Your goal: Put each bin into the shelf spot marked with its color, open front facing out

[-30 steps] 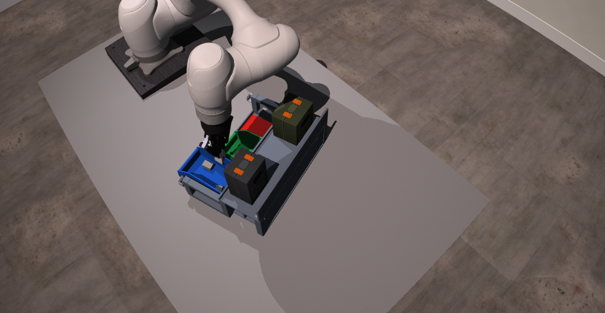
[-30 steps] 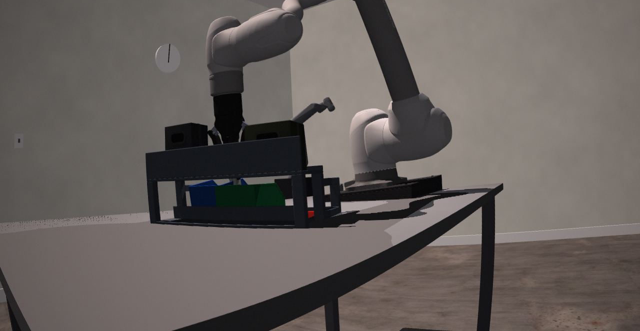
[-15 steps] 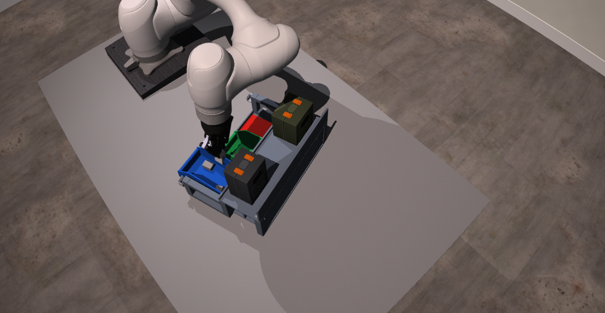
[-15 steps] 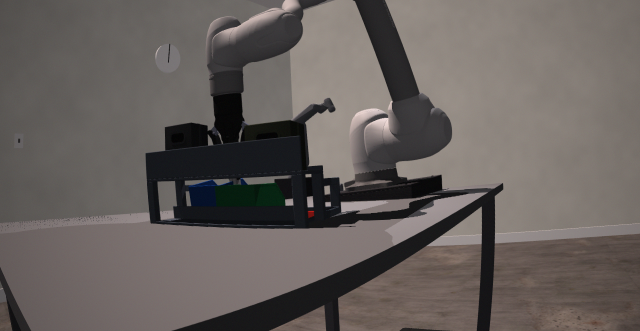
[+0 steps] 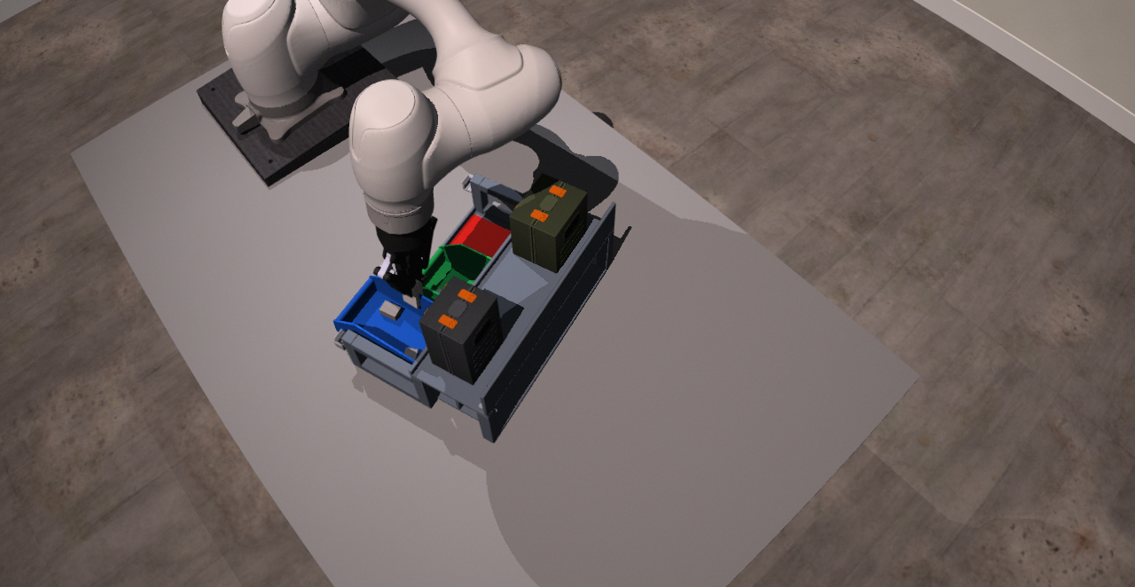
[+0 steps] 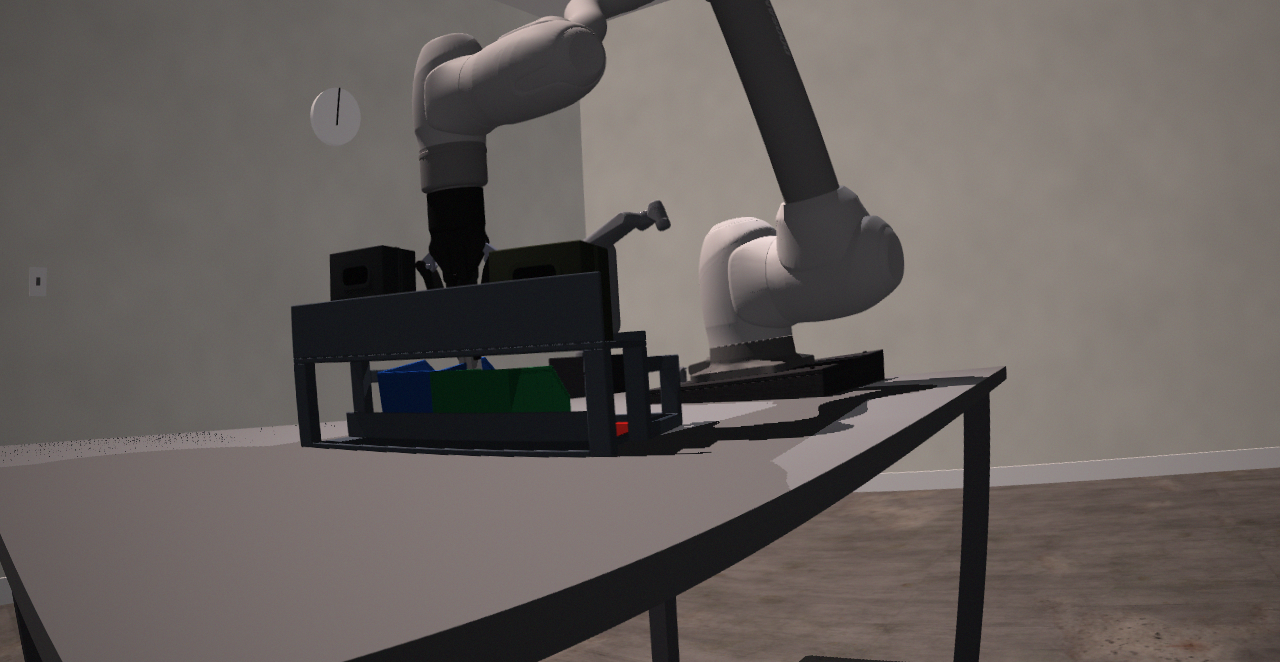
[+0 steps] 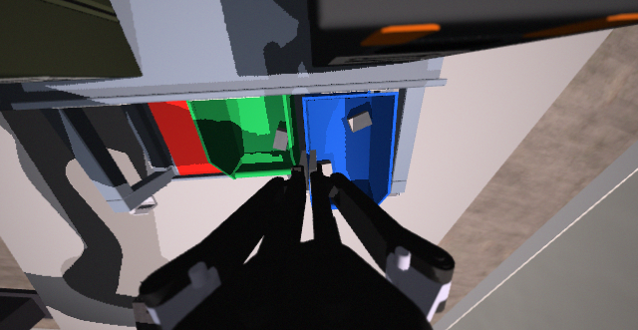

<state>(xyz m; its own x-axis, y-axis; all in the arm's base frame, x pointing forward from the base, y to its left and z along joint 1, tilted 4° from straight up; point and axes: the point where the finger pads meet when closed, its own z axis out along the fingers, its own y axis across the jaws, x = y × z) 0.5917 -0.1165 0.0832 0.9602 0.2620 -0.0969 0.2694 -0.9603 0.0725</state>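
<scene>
Right now the blue bin is 5 cm to the right of my hand and 4 cm below it. From my hand the other things lie so: olive case 21 cm to the left, 9 cm ahead, 6 cm above; then black case 15 cm ahead, 7 cm above, 1 cm to the right; then green bin 8 cm to the left, 5 cm below, 3 cm ahead.
</scene>
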